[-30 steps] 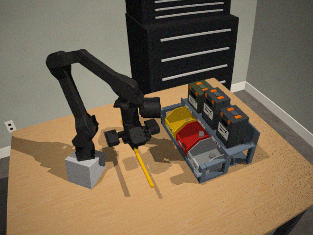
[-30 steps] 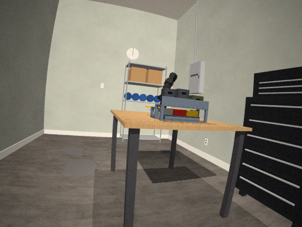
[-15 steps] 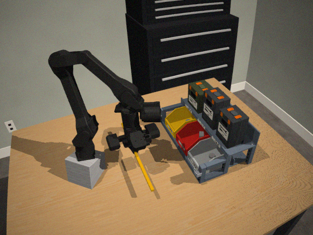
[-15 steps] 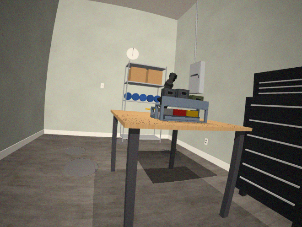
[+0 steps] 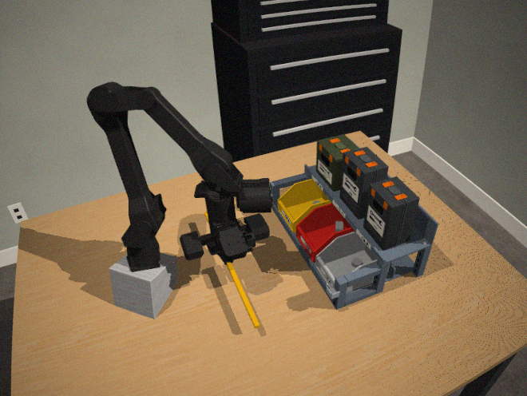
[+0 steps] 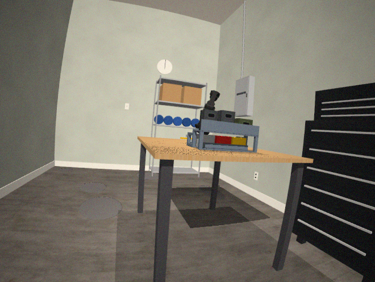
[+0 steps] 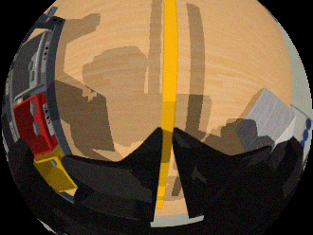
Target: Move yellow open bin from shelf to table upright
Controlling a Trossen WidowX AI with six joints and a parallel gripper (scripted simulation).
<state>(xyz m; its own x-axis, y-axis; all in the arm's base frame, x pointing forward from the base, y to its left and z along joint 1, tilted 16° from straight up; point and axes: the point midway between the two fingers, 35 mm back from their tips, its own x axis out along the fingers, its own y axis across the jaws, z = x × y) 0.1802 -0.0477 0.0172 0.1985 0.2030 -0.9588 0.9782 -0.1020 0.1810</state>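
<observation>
My hand is 26 cm short of the yellow open bin, 9 cm to the right of it and 3 cm above it. The rest, counted from my hand: red bin 26 cm ahead, 2 cm to the right, 3 cm below; grey bin 25 cm ahead, 13 cm to the right, 3 cm below; long yellow strip 3 cm below.
</observation>
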